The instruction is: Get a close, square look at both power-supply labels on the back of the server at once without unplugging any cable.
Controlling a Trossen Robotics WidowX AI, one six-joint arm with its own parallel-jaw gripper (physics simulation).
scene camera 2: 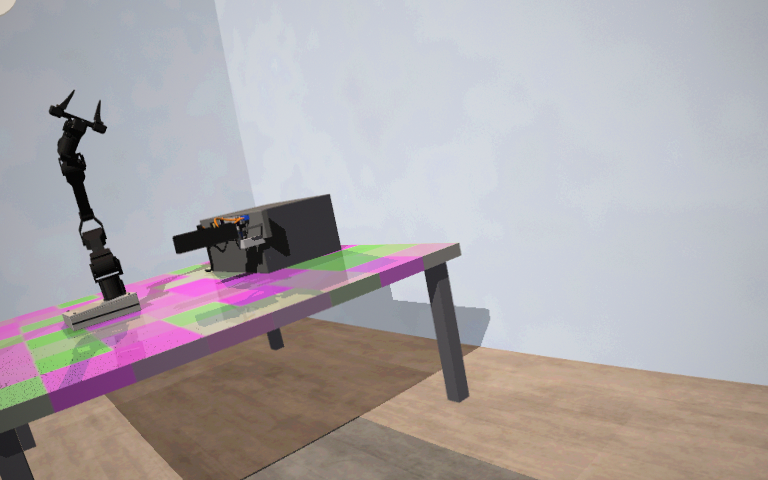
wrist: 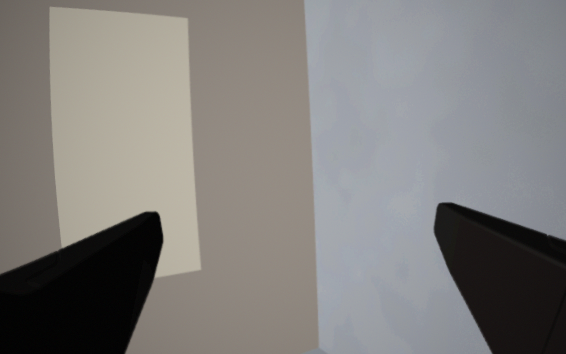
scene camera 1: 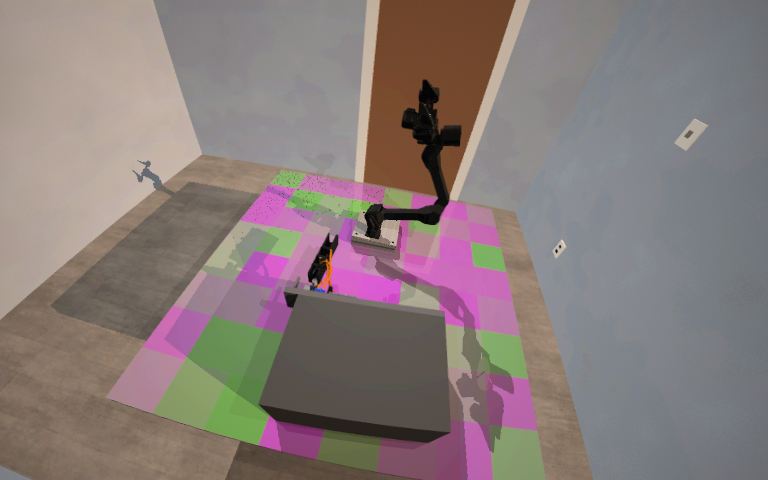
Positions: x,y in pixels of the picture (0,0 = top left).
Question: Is my gripper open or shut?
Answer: Open.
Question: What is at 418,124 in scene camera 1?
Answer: My gripper.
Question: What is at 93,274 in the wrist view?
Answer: My gripper.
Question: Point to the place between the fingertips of my gripper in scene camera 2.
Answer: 87,94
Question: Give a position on a black bar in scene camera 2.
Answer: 213,235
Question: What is my gripper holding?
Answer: Nothing.
